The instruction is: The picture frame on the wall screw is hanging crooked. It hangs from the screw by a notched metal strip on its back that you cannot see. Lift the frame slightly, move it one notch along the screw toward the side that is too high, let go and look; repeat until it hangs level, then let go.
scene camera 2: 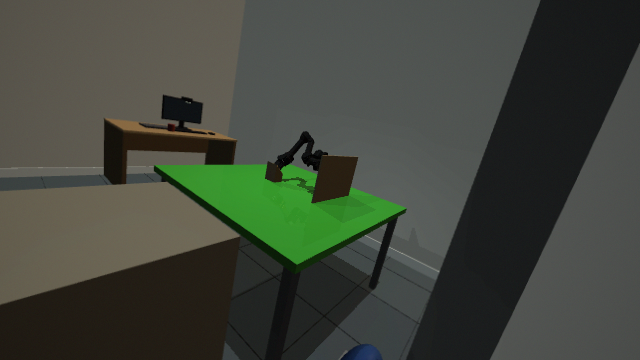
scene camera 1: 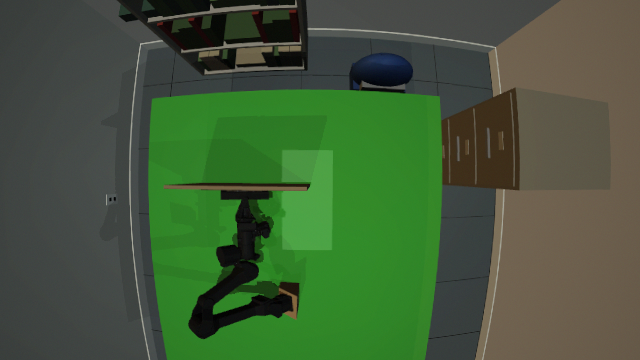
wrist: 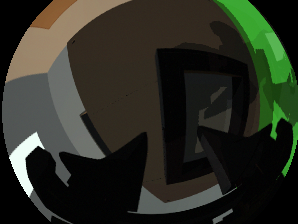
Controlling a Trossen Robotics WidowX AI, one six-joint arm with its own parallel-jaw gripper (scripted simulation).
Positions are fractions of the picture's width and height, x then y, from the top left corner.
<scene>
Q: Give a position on a picture frame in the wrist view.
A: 0.66,0.40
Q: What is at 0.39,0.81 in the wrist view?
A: My gripper.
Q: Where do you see a brown wall panel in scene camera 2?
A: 0.52,0.48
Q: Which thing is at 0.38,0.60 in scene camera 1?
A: My gripper.
</scene>
